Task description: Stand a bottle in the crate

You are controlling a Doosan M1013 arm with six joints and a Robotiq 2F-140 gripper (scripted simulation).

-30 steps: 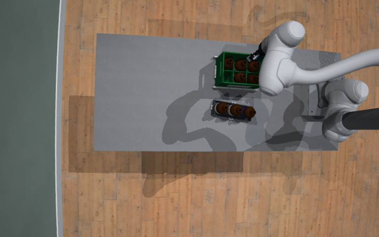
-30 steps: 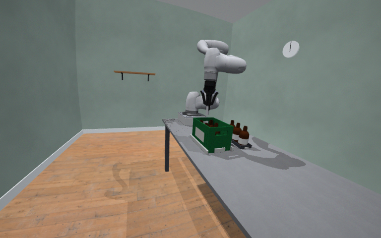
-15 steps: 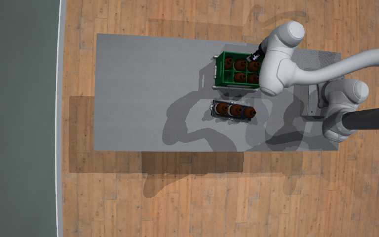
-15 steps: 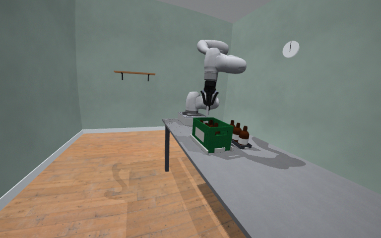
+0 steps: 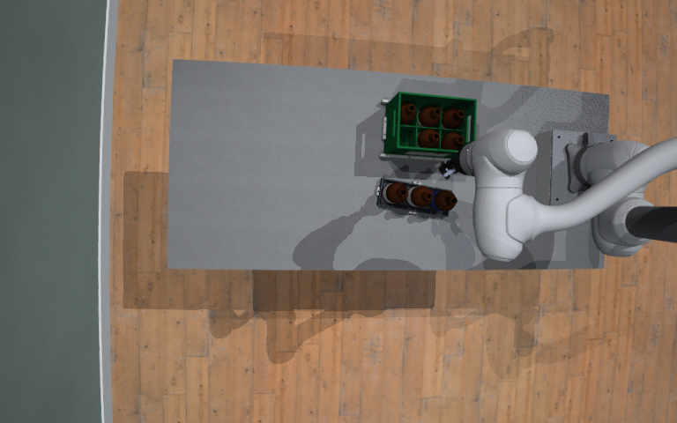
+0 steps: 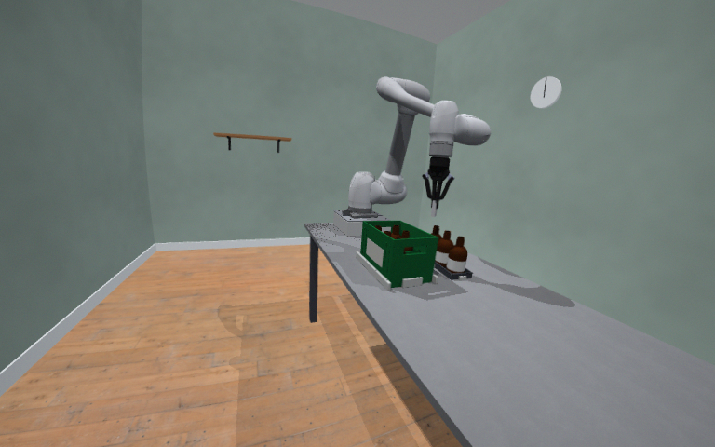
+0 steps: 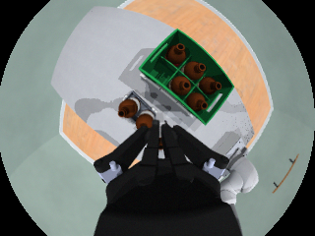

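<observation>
Now: hand 1 cm short of the brown bottle, 9 cm to the right of it and 17 cm above it. From my hand the other things lie so: green crate 3 cm behind, 15 cm to the right, 17 cm below; then dark tray 1 cm ahead, 9 cm to the left, 25 cm below.
</observation>
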